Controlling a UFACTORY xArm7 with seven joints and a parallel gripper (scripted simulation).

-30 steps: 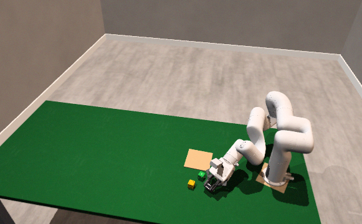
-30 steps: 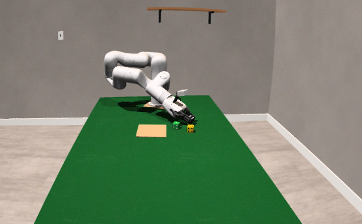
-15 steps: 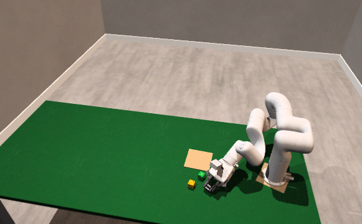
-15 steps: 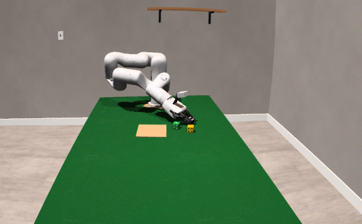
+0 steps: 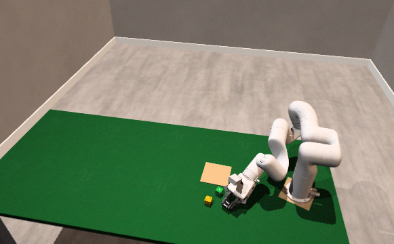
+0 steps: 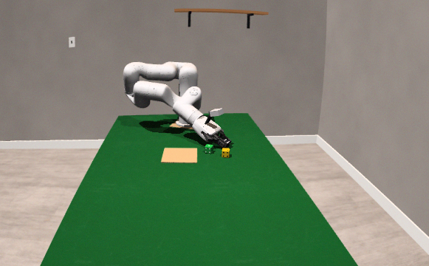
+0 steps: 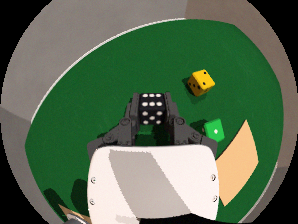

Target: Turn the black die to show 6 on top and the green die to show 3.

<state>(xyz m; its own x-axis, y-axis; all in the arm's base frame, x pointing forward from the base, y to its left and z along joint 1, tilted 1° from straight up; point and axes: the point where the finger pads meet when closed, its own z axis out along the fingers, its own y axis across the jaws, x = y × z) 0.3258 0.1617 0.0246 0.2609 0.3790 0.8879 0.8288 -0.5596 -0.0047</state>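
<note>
The black die lies right at my hand. From my hand the other things lie so: green die (5 cm ahead, 7 cm to the right, 1 cm below); then tan mat (9 cm ahead, 19 cm to the right, 2 cm below); then yellow die (9 cm ahead, 1 cm below).
</note>
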